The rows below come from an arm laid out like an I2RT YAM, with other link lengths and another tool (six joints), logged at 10 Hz.
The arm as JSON. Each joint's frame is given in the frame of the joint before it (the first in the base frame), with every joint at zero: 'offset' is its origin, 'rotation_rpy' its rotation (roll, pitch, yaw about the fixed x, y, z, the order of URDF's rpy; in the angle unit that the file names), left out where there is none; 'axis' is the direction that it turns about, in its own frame. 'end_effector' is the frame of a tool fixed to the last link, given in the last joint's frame.
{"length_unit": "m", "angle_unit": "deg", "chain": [
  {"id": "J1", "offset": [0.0, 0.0, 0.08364], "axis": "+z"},
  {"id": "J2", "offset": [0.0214, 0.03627, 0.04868], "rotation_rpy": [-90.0, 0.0, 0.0], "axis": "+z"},
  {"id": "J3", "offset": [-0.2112, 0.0, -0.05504], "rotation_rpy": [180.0, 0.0, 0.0], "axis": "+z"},
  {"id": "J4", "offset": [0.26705, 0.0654, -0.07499], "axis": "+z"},
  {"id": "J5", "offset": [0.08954, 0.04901, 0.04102], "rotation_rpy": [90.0, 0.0, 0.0], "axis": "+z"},
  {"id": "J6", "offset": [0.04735, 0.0, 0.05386], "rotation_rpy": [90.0, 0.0, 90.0], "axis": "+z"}
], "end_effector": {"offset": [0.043, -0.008, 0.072], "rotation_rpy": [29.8, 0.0, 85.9]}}
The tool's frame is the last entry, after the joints.
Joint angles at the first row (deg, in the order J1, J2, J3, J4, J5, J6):
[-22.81, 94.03, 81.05, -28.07, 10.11, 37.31]
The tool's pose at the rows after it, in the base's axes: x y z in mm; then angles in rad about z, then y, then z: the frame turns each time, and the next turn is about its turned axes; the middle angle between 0 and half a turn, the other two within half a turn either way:
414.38 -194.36 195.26 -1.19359 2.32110 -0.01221
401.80 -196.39 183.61 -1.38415 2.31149 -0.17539
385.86 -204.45 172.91 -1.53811 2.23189 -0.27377
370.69 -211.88 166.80 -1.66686 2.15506 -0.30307
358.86 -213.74 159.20 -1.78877 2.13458 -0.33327
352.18 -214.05 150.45 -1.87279 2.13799 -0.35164
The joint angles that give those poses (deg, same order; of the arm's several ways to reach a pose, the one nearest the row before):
[-19.95, 93.26, 77.79, -21.57, 8.17, 34.58]
[-19.03, 95.29, 79.14, -26.17, 15.23, 34.66]
[-18.86, 95.36, 76.12, -24.80, 23.21, 33.92]
[-18.91, 95.43, 73.54, -22.73, 30.96, 35.20]
[-18.87, 97.14, 74.21, -25.21, 36.19, 39.32]
[-18.94, 99.15, 75.43, -27.83, 38.78, 43.46]

